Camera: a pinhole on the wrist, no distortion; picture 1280 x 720 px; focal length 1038.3 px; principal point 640.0 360.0 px. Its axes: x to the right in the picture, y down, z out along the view. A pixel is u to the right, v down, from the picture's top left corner.
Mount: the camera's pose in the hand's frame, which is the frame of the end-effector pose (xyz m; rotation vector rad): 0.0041 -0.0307 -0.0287 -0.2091 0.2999 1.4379
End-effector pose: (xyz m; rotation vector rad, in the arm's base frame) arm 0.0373 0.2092 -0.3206 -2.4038 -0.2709 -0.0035
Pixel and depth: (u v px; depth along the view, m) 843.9 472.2 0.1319
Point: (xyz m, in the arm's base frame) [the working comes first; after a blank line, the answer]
In the camera's frame: 0.0259 0.0143 0.1319

0.0411 0.2403 -0.4110
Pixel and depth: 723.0 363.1 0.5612
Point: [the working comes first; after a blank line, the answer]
In the camera's frame: 0.0449 0.0017 0.5612

0.0889 0.4000 -0.8073
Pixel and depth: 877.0 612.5 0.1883
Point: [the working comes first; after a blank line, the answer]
In the camera's frame: 0.0430 0.0458 0.1883

0.0204 0.2399 -0.4746
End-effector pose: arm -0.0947 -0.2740 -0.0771 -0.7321 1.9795 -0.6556
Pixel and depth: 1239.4 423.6 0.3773
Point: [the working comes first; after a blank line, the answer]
In the camera's frame: 0.2178 0.0231 0.3773

0.0469 -0.1349 -0.4182
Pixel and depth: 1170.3 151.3 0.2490
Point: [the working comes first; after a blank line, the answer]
In the camera's frame: 0.1272 -0.0500 0.2490

-0.0264 -0.2503 -0.3117
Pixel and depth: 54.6 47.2 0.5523
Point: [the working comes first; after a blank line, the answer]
In the camera's frame: -0.3114 -0.1664 0.5523

0.3845 -0.6090 -0.3301
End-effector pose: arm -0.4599 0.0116 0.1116 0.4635 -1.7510 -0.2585
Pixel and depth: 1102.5 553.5 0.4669
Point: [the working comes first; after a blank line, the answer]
In the camera's frame: 0.2080 0.0870 0.4669

-0.8475 0.2866 0.1443
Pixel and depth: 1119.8 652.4 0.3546
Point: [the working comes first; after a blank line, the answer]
In the camera's frame: 0.1639 0.0999 0.3546

-0.7418 0.2372 0.1111
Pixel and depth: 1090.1 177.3 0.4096
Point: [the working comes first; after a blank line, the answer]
In the camera's frame: 0.1776 -0.0721 0.4096

-0.8139 0.1645 0.2604
